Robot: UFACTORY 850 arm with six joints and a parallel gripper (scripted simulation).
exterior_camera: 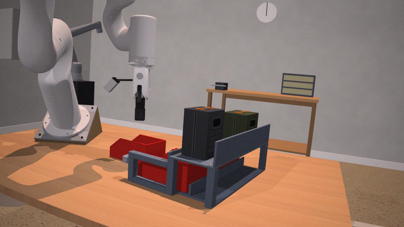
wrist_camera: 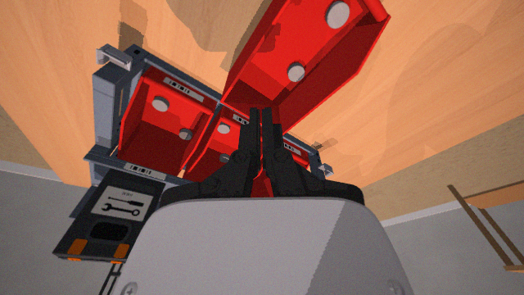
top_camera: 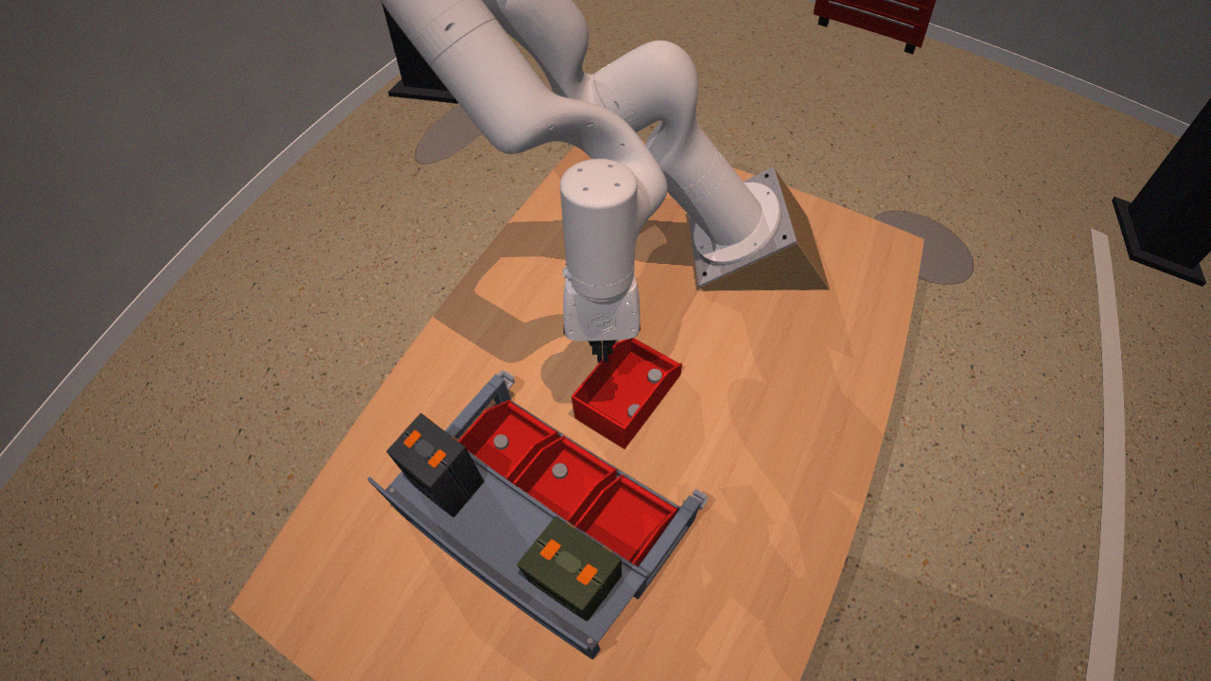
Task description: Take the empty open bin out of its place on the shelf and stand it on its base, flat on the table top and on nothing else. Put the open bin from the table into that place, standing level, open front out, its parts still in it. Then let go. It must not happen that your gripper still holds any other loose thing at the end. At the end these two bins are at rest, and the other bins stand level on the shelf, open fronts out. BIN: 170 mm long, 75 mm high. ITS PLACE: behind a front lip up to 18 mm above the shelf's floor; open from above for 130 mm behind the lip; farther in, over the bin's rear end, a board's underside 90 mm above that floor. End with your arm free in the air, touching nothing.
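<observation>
The shelf front lip is 11 cm ahead of my hand, 2 cm to the left of it and 15 cm below it. From my hand the other things lie so: grey back panel 36 cm ahead, 5 cm to the right, 3 cm below; then black case 26 cm ahead, 14 cm to the right; then green case 32 cm ahead, 8 cm to the left, 1 cm below.
</observation>
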